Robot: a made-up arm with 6 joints. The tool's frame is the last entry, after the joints.
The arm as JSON. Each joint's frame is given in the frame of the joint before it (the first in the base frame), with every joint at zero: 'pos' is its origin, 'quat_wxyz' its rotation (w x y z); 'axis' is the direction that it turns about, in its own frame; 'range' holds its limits. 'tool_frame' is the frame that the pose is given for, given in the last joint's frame.
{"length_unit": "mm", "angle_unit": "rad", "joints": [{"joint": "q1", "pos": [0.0, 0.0, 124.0], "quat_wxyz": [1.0, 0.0, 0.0, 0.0], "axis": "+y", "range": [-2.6, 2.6]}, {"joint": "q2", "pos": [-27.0, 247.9, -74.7], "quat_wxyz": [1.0, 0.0, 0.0, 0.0], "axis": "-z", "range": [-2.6, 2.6]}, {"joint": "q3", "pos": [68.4, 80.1, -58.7], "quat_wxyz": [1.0, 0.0, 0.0, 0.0], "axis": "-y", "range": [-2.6, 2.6]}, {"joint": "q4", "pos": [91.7, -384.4, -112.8], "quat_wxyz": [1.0, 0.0, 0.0, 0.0], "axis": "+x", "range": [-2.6, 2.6]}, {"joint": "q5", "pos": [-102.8, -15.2, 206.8], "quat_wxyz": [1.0, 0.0, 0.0, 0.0], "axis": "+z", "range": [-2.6, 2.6]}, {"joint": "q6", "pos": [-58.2, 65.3, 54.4], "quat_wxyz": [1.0, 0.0, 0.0, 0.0], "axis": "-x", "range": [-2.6, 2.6]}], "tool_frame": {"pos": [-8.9, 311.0, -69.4], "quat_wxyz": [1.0, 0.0, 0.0, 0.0]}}
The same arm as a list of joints. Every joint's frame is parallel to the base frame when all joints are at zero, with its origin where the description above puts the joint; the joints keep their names.
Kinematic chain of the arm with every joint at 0, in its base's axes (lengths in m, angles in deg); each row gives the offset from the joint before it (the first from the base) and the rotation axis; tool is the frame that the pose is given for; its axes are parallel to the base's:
q1: xyz 0 0 0.124 axis +y
q2: xyz -0.027 0.2479 -0.0747 axis -z
q3: xyz 0.0684 0.0801 -0.0587 axis -y
q4: xyz 0.0917 -0.3844 -0.1128 axis +x
q5: xyz -0.1028 -0.0152 0.2068 axis +z
q6: xyz -0.0582 0.0653 0.0544 axis -x
tool: xyz -0.0089 0.311 -0.0694
Joint limits (deg, base to tool): -148.97..148.97 -148.97..148.97 -148.97..148.97 -148.97..148.97 -148.97..148.97 -148.97..148.97

